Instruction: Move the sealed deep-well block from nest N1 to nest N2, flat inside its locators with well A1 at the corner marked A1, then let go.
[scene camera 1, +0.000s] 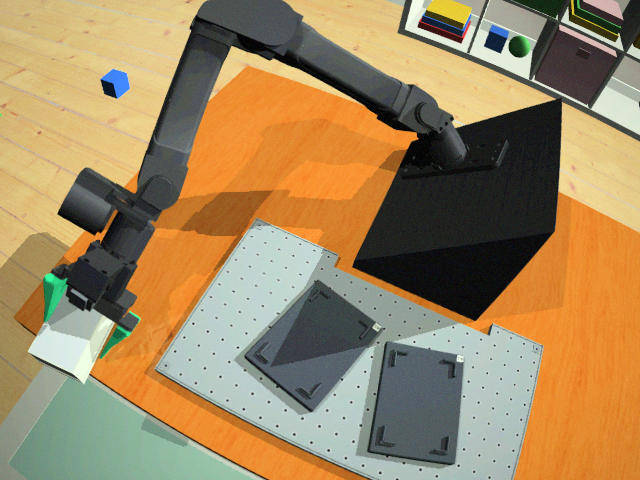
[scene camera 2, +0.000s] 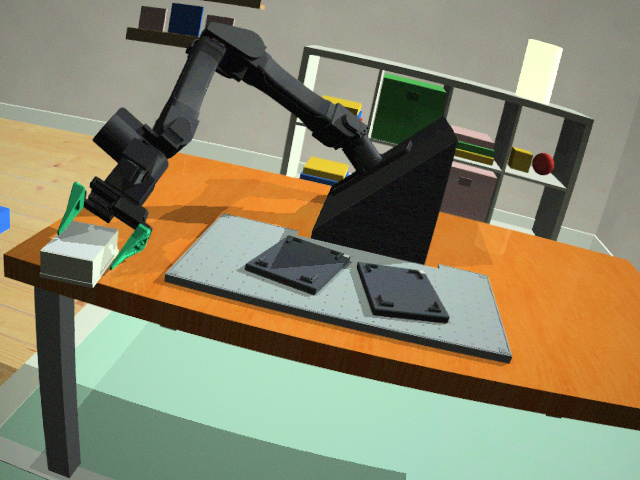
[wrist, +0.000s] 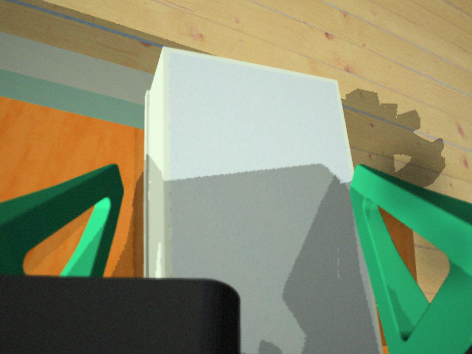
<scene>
My gripper (scene camera 2: 83, 251) is open, holding nothing. Also in view: a white block (scene camera 1: 70, 341). Further things: a dark nest plate (scene camera 1: 307, 351).
The white block is seen too in scene camera 2 (scene camera 2: 80, 255) and in the wrist view (wrist: 247, 168). My gripper shows as well in scene camera 1 (scene camera 1: 73, 339) and in the wrist view (wrist: 236, 177).
</scene>
